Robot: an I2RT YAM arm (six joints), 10 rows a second.
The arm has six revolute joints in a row. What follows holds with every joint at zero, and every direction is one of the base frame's. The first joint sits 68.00 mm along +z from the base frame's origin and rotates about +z. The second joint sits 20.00 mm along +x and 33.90 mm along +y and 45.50 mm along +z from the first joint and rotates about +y. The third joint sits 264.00 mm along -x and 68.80 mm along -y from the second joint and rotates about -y. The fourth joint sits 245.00 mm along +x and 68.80 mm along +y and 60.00 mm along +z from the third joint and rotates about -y. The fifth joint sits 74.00 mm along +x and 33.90 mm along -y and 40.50 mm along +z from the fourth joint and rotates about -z. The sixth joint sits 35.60 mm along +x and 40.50 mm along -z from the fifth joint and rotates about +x. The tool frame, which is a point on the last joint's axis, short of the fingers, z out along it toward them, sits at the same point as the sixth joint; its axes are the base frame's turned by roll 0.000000, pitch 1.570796 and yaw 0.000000 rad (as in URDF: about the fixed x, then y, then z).
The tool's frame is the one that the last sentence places.
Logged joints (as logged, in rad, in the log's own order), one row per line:
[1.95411 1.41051 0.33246 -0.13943 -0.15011 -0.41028]
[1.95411 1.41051 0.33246 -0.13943 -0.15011 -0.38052]
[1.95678 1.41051 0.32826 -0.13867 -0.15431 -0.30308]
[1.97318 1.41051 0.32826 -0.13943 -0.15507 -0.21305]
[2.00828 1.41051 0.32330 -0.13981 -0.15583 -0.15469]
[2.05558 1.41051 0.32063 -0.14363 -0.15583 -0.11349]
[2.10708 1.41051 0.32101 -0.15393 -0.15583 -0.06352]
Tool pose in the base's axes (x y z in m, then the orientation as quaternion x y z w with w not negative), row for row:
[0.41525 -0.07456 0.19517 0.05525 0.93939 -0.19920 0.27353]
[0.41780 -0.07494 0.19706 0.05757 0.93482 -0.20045 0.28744]
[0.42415 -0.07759 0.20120 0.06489 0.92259 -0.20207 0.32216]
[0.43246 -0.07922 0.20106 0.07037 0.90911 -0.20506 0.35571]
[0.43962 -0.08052 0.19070 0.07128 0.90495 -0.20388 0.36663]
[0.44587 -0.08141 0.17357 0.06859 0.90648 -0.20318 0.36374]
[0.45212 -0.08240 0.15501 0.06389 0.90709 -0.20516 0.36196]
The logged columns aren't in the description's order. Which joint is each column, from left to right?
Columns, left to right: joint 2, joint 3, joint 5, joint 6, joint 1, joint 4.
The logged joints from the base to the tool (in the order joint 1, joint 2, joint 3, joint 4, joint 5, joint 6), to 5 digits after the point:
[-0.15011 1.95411 1.41051 -0.41028 0.33246 -0.13943]
[-0.15011 1.95411 1.41051 -0.38052 0.33246 -0.13943]
[-0.15431 1.95678 1.41051 -0.30308 0.32826 -0.13867]
[-0.15507 1.97318 1.41051 -0.21305 0.32826 -0.13943]
[-0.15583 2.00828 1.41051 -0.15469 0.32330 -0.13981]
[-0.15583 2.05558 1.41051 -0.11349 0.32063 -0.14363]
[-0.15583 2.10708 1.41051 -0.06352 0.32101 -0.15393]

